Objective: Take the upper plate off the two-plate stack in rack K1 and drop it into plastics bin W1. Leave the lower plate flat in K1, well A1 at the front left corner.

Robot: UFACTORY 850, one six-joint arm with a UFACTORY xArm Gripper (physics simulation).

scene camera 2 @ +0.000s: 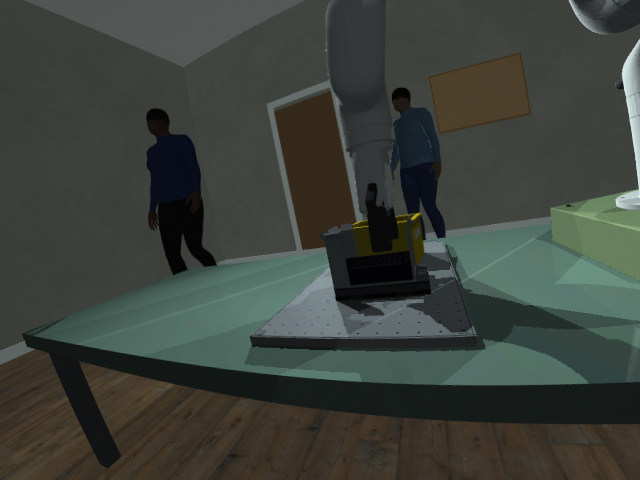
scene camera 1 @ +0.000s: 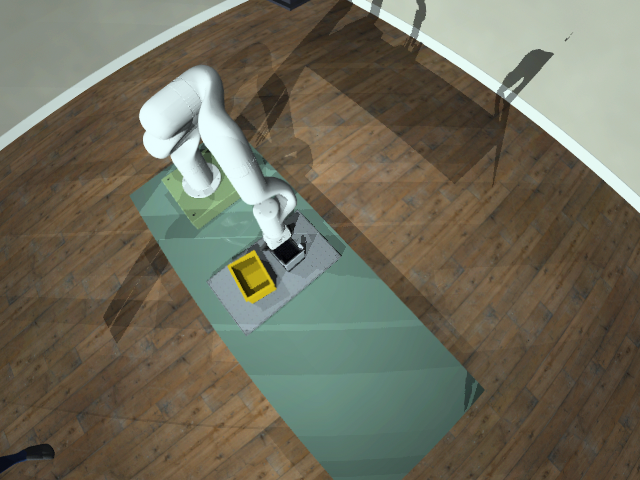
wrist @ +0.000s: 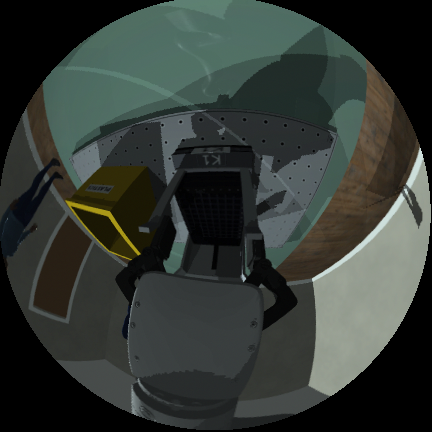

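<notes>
Rack K1 (scene camera 1: 296,265) (scene camera 2: 338,266) (wrist: 212,160) is a grey open-topped frame with tall corner posts. Black gridded plates (scene camera 1: 287,252) (scene camera 2: 381,269) (wrist: 212,207) lie in it. They are too dark to tell the upper from the lower, and well A1 cannot be made out. My gripper (scene camera 2: 381,242) (wrist: 209,226) is open and empty, close above the rack. Its black fingers stand apart at two opposite sides of the rack, with the tips near the height of the stack's top. Bin W1 (scene camera 1: 266,292) (wrist: 125,187), yellow and marked PLASTICS, stands beside the rack; it also shows behind the rack in scene camera 2 (scene camera 2: 417,240).
Rack and bin stand on a grey perforated board (scene camera 1: 227,299) (scene camera 2: 310,320) (wrist: 305,165) on the green table (scene camera 1: 361,330) (scene camera 2: 155,310). The arm's green base block (scene camera 1: 199,219) (scene camera 2: 594,237) is at the table's end. The rack's tall posts rise near the fingers. Two people stand beyond the table.
</notes>
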